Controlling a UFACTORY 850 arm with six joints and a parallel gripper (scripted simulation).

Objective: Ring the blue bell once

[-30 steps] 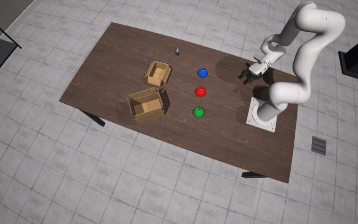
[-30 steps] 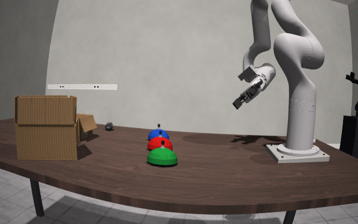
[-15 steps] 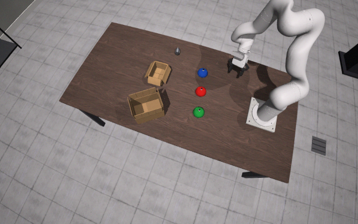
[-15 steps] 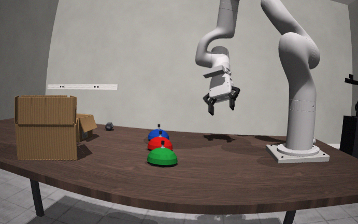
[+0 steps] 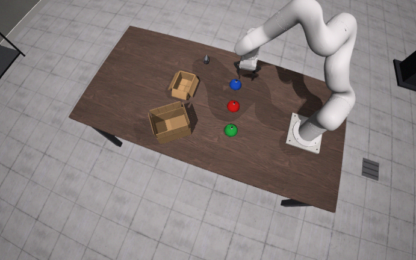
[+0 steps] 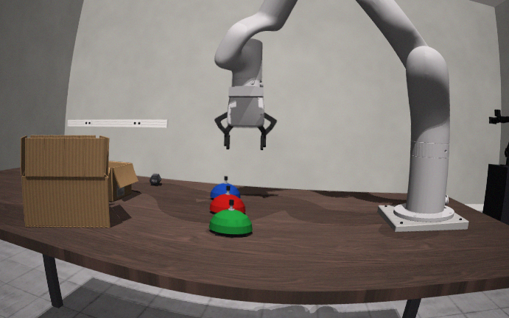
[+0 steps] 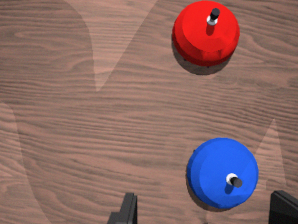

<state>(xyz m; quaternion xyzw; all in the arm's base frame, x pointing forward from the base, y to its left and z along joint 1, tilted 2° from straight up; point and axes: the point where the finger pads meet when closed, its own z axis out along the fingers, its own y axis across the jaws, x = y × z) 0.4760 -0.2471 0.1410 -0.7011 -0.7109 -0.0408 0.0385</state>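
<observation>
The blue bell is 5 cm ahead of my hand and 11 cm below it. The rest, counted from my hand: dark object (30 cm ahead, 16 cm to the right, 13 cm below); then green bell (1 cm ahead, 35 cm to the left, 11 cm below); then red bell (3 cm ahead, 18 cm to the left, 11 cm below).
</observation>
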